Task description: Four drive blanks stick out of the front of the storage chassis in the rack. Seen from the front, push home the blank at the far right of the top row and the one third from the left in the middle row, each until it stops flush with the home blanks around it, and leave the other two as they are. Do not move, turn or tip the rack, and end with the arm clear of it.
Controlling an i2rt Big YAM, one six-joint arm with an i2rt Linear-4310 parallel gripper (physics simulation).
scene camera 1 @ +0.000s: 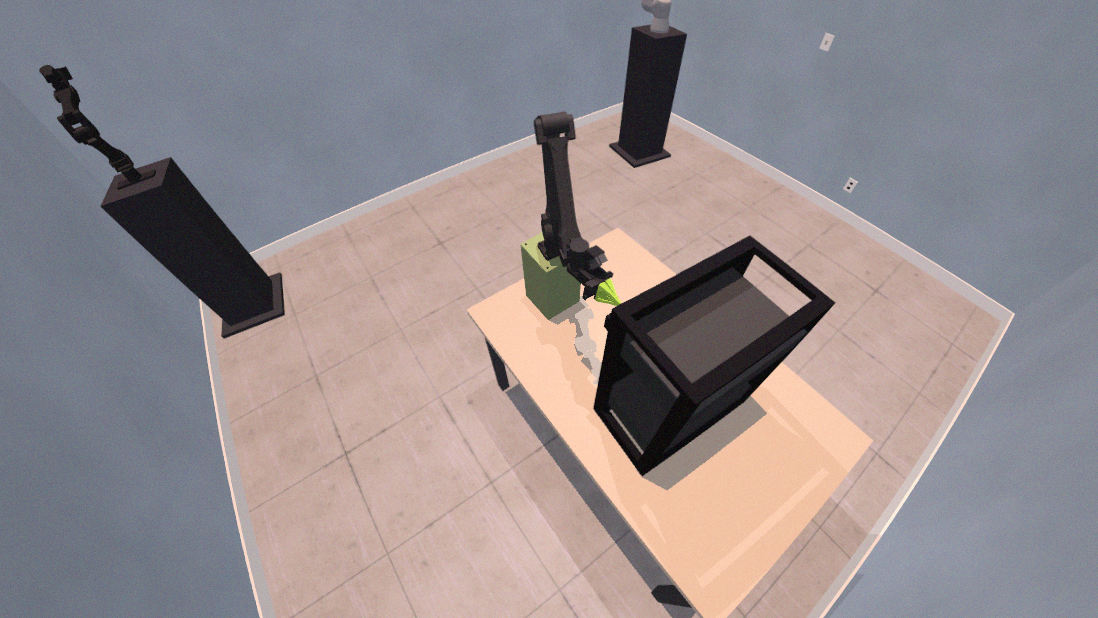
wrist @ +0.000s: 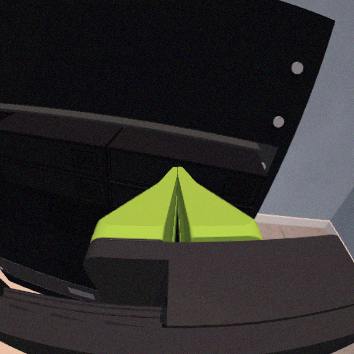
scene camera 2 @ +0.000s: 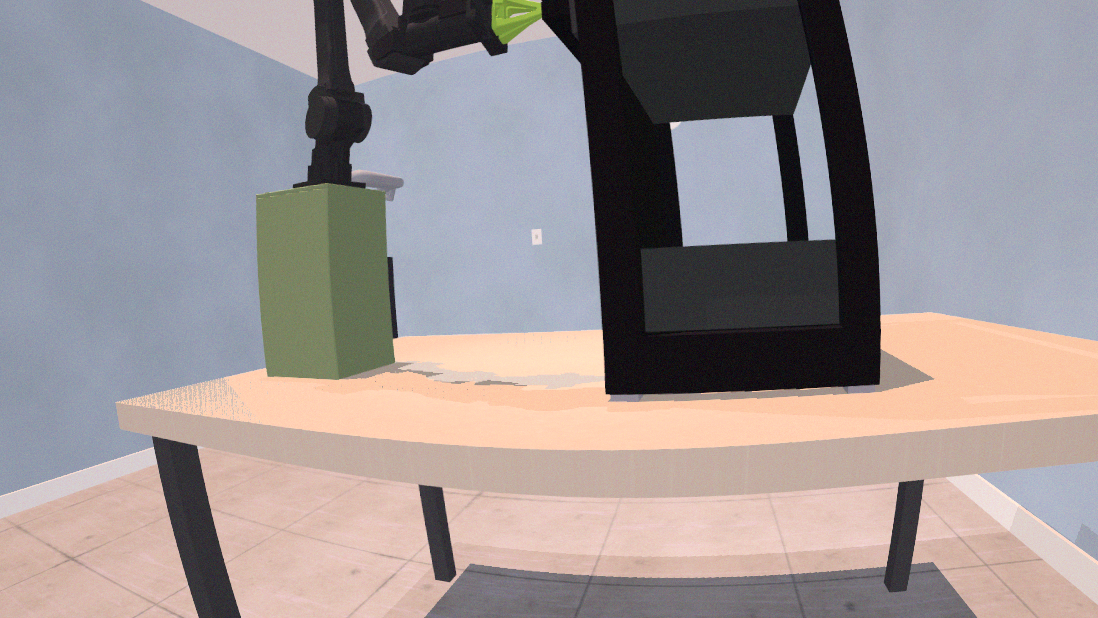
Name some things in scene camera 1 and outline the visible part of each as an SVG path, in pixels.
My gripper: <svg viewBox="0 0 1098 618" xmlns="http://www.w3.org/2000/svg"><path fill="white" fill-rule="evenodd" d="M614 273L608 271L586 282L585 285L577 279L584 286L582 298L586 301L586 299L594 295L593 299L596 302L614 306L620 305L621 301L610 279Z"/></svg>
A black rack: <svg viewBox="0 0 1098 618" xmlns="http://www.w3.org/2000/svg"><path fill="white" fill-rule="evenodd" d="M750 235L612 308L611 313L605 317L604 328L608 332L593 409L641 476L644 476L744 403L835 304L832 299ZM754 255L758 256L812 301L792 315L786 314L743 277Z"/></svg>
